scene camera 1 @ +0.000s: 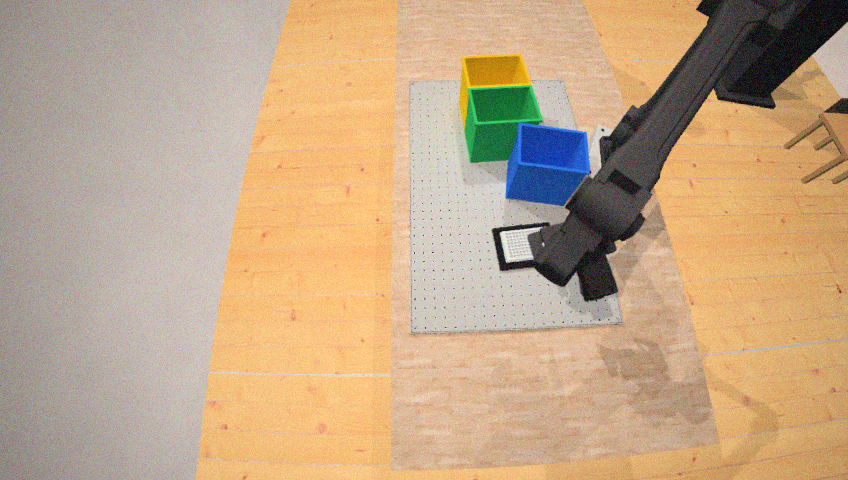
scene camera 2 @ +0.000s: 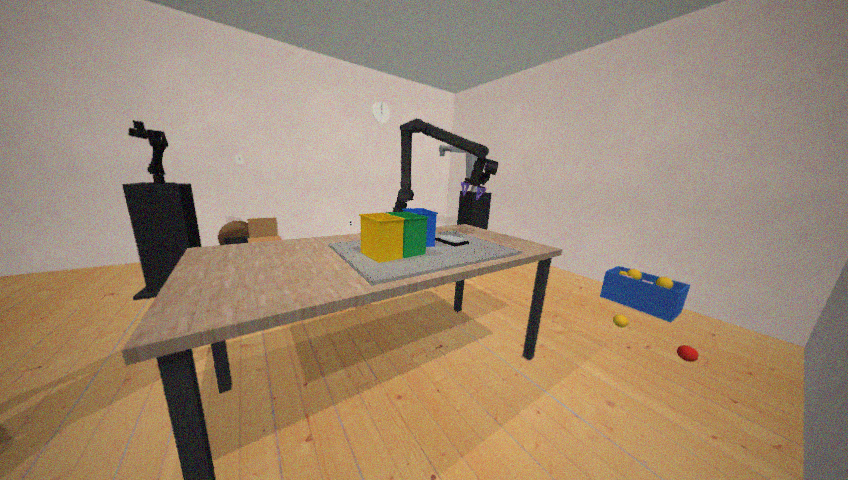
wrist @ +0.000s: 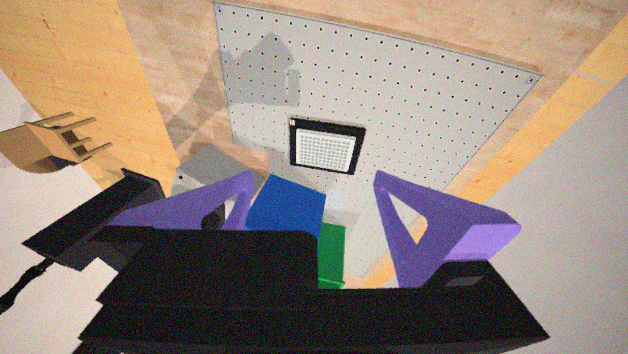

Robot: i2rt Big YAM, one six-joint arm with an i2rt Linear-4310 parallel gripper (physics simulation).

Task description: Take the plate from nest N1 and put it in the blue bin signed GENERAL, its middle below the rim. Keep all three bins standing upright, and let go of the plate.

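Frame: origin at the arm's base, x ahead, y down, z left, level; metres.
Seen in the pictures: gripper, fingertip midpoint: (scene camera 2: 470,197) (wrist: 313,177).
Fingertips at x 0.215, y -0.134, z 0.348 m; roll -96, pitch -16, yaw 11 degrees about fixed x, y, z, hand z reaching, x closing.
Offsets run from my fingertips to a thing's middle. "spot": to the spot under its first point. Level surfaces: height alone.
The white plate with a grid of wells {spot: dx +0.047, dy +0.228, dz -0.103 m} (scene camera 1: 514,245) (scene camera 2: 452,239) (wrist: 324,151) lies flat in the black nest {spot: dx +0.078, dy +0.241, dz -0.054 m} (scene camera 1: 501,263) (wrist: 359,143) on the perforated board. In scene camera 1 the arm hides its right part. The blue bin {dx -0.019, dy +0.164, dz -0.314 m} (scene camera 1: 544,182) (scene camera 2: 429,228) (wrist: 287,206) stands upright beside the nest; no sign shows on it. My gripper (scene camera 2: 472,195) (wrist: 313,177) is open and empty, its purple fingers pointing down, high above the board. In the wrist view the plate lies beyond the gap between the fingertips. Scene camera 1 hides the fingers behind the arm.
The green bin {dx +0.105, dy +0.164, dz -0.445 m} (scene camera 1: 495,142) (scene camera 2: 414,236) (wrist: 332,247) stands upright next to the blue bin, and the yellow bin {dx +0.129, dy +0.164, dz -0.573 m} (scene camera 1: 491,70) (scene camera 2: 381,237) stands upright behind the green one in scene camera 1. All stand on the grey perforated board {dy +0.253 m} (scene camera 1: 452,285) (scene camera 2: 380,273) (wrist: 425,100) on the wooden table {dy +0.266 m} (scene camera 2: 249,285).
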